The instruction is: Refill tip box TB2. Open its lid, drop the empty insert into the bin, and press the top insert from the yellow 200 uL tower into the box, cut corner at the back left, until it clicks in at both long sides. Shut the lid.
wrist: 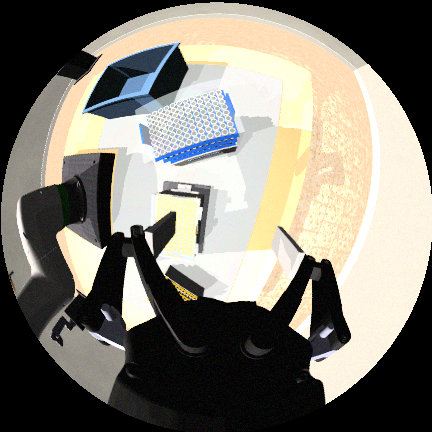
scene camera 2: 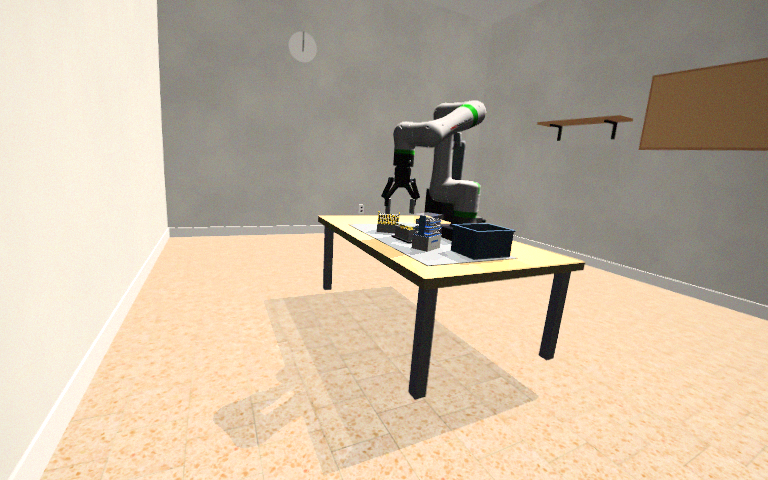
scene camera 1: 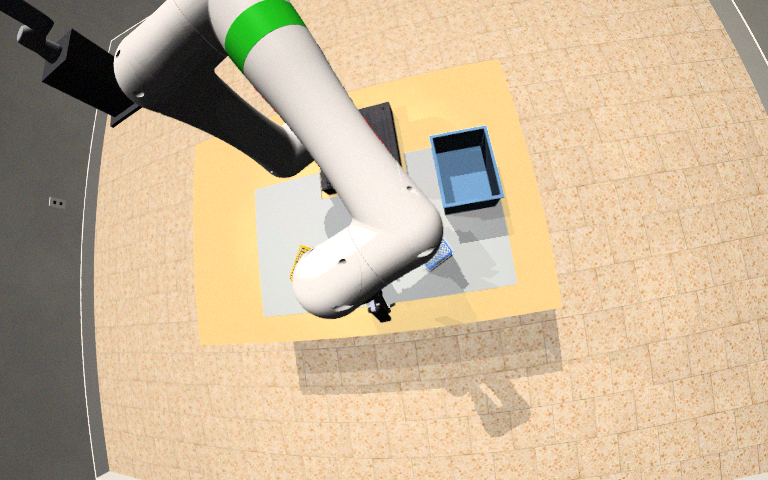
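Observation:
The tip box (scene camera 2: pixel 405 232) (wrist: pixel 177 225), dark with a pale yellow gridded top, stands mid-mat between the two towers; the arm hides it in scene camera 1. A clear edge shows around its top, but I cannot tell how its lid stands. The yellow tower (scene camera 1: pixel 301 252) (scene camera 2: pixel 387 220) (wrist: pixel 184 290) is partly hidden by the arm and by my gripper's body. My gripper (scene camera 2: pixel 399 207) (wrist: pixel 225 229) is open and empty, above the table's long edge beside the box. One finger overlaps the box in the wrist view. The blue bin (scene camera 1: pixel 474 202) (scene camera 2: pixel 481 243) (wrist: pixel 125 106) stands at the far end.
A blue tower of stacked inserts (scene camera 1: pixel 438 254) (scene camera 2: pixel 428 233) (wrist: pixel 192 125) stands between the tip box and the bin. The arm's black base plate (scene camera 1: pixel 379 116) (wrist: pixel 102 200) is on the table (scene camera 1: pixel 226 226) beside the grey mat (scene camera 1: pixel 277 215).

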